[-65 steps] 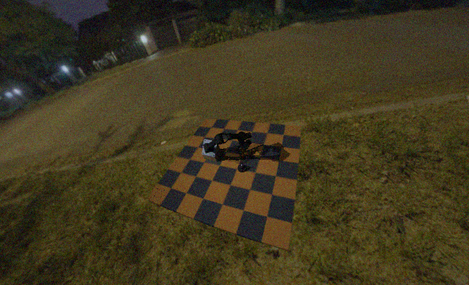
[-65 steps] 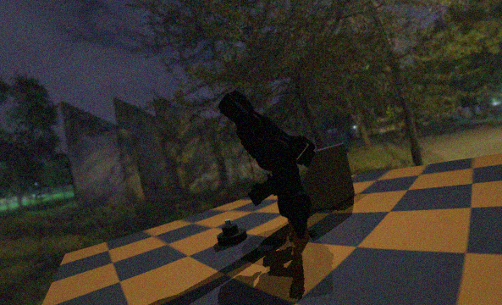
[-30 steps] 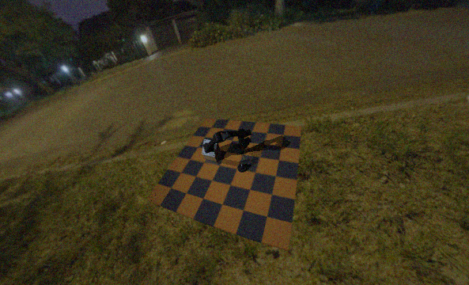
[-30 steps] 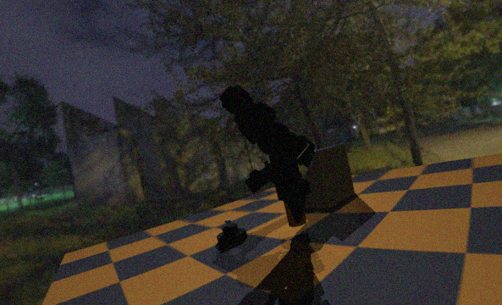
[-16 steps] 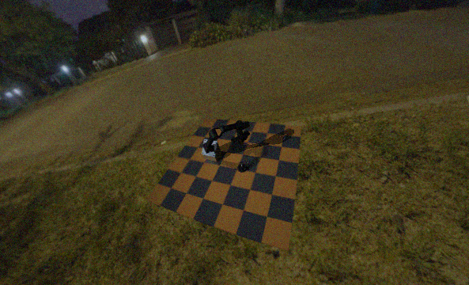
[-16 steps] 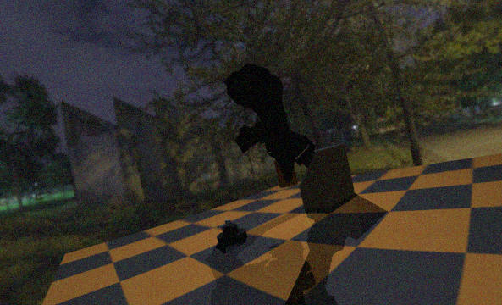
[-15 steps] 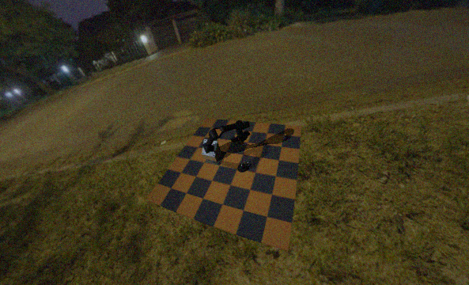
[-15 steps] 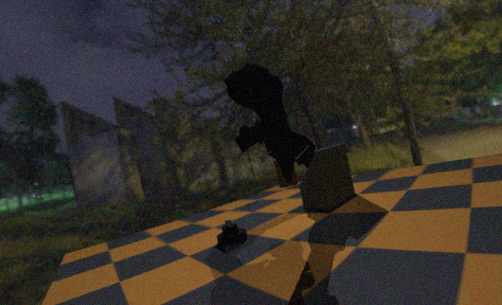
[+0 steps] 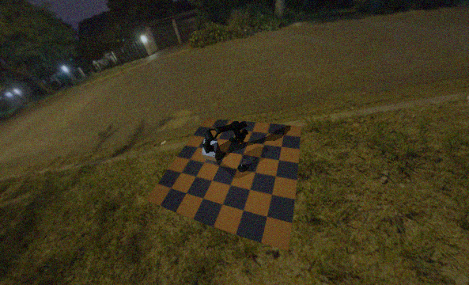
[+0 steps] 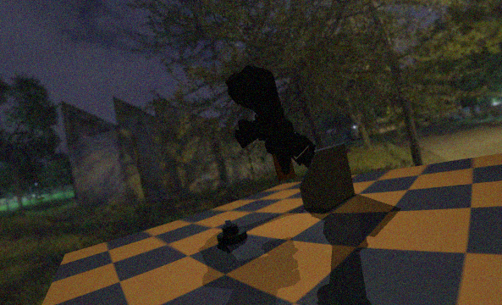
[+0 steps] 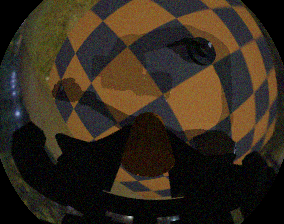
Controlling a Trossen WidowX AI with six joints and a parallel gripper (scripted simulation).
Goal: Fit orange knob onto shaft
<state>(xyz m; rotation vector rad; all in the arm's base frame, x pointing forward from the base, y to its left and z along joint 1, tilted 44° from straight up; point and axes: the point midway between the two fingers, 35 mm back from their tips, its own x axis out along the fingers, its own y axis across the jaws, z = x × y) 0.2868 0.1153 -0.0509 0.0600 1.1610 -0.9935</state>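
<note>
Now: gripper tip 30 mm below the orange knob. Also, from my gripper tip: round pedestal (60 mm ahead, 200 mm to the right, 130 mm below).
</note>
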